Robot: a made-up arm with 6 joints. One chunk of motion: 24 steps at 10 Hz.
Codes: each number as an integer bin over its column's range. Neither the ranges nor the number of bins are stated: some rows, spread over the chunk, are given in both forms.
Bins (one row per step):
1: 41 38 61 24 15 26
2: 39 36 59 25 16 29
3: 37 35 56 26 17 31
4: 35 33 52 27 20 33
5: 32 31 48 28 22 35
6: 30 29 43 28 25 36
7: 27 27 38 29 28 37
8: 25 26 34 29 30 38
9: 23 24 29 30 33 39
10: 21 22 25 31 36 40
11: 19 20 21 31 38 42
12: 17 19 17 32 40 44
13: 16 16 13 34 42 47
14: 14 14 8 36 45 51
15: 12 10 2 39 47 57
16: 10 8 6 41 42 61
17: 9 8 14 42 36 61
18: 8 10 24 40 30 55
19: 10 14 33 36 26 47
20: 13 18 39 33 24 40
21: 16 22 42 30 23 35
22: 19 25 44 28 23 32
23: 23 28 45 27 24 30
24: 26 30 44 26 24 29
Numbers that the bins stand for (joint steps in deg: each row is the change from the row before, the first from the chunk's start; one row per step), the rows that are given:
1: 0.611 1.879 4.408 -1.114 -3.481 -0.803
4: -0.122 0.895 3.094 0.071 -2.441 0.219
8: -1.344 -0.483 0.465 0.862 -0.362 0.949
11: -2.078 -1.663 -1.433 1.652 1.302 1.533
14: -2.689 -2.844 -3.332 3.629 2.757 2.848
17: -3.300 -4.025 -2.456 6.000 0.886 4.308
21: -2.444 -1.270 1.633 1.257 -1.817 0.511
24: -1.222 0.305 1.925 -0.324 -1.610 -0.365
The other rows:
2: 0.367 1.486 4.116 -0.719 -3.273 -0.365
3: 0.122 1.289 3.678 -0.324 -3.065 -0.073
5: -0.489 0.502 2.510 0.467 -2.025 0.511
6: -0.733 0.108 1.779 0.467 -1.402 0.657
7: -1.100 -0.286 1.049 0.862 -0.778 0.803
9: -1.589 -0.876 -0.265 1.257 0.262 1.095
10: -1.833 -1.270 -0.849 1.652 0.886 1.241
12: -2.322 -1.860 -2.017 2.048 1.717 1.825
13: -2.444 -2.451 -2.602 2.838 2.133 2.263
15: -2.933 -3.632 -4.208 4.814 3.173 3.724
16: -3.178 -4.025 -3.624 5.605 2.133 4.308
18: -3.422 -3.632 -0.995 5.210 -0.362 3.432
19: -3.178 -2.844 0.319 3.629 -1.194 2.263
20: -2.811 -2.057 1.195 2.443 -1.610 1.241
22: -2.078 -0.679 1.925 0.467 -1.817 0.073
23: -1.589 -0.089 2.071 0.071 -1.610 -0.219

